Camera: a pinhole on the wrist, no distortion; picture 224 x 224 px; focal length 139.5 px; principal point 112.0 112.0 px. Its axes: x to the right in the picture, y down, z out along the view. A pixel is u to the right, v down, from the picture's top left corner.
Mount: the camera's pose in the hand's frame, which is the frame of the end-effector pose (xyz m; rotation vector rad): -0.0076 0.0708 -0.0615 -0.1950 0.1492 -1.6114
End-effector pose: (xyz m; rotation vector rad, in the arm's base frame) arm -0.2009 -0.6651 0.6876 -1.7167 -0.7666 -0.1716
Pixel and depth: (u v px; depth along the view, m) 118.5 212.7 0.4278
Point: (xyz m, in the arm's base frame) 0.0424 -0.2513 0.7536
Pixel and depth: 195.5 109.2 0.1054
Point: -0.1991 -0.6218 0.6710
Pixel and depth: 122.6 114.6 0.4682
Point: -0.2063 -0.2692 0.5812
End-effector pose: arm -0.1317 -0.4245 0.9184 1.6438 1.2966 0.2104
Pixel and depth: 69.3 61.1 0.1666
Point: 0.0118 -0.5046 0.9732
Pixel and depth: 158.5 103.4 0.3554
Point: 0.0523 -0.5627 0.7265
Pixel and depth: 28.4 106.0 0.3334
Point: 0.2400 -0.5091 0.9790
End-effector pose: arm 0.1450 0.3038 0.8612 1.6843 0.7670 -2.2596
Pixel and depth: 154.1 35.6 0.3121
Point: -0.0563 0.1462 1.0258
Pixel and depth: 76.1 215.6 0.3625
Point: -0.0786 0.0922 0.5483
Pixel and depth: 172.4 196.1 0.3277
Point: -0.1506 0.2811 0.6923
